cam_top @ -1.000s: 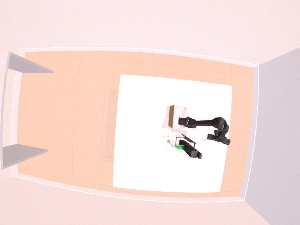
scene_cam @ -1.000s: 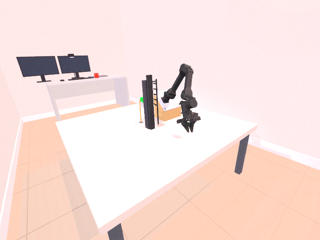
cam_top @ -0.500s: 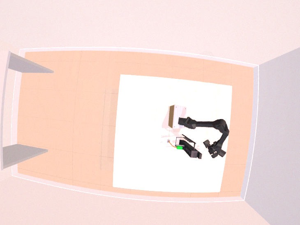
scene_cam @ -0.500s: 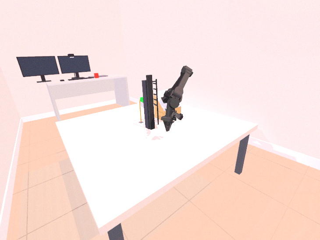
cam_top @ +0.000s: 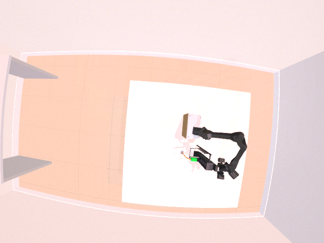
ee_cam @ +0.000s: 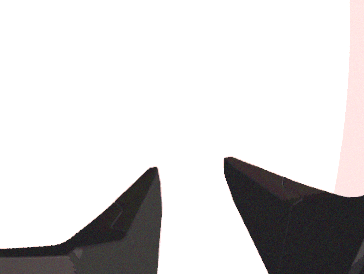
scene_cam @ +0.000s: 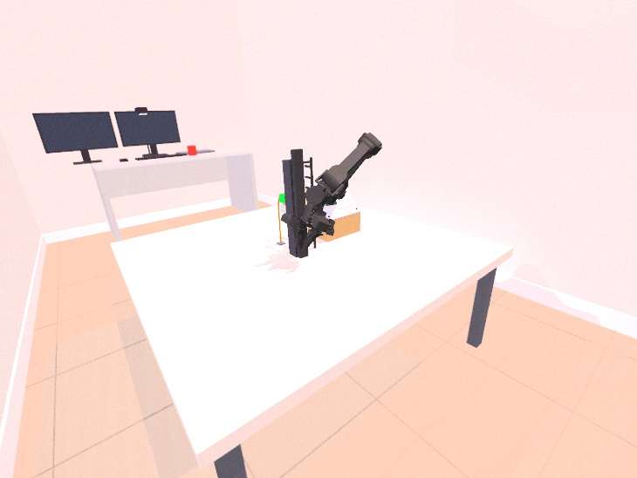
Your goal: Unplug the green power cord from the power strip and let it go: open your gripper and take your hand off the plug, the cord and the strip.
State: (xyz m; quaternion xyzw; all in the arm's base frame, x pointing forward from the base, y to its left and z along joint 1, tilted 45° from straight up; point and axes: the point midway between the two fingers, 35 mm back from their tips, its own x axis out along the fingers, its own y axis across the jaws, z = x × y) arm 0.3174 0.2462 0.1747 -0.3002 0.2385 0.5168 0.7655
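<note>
Right now my gripper tip is 260 mm to the left of the green plug, 120 mm below it and 100 mm past it. The rest, counted from my gripper tip: grey anchor 340 mm to the right, 110 mm below, 90 mm behind.
</note>
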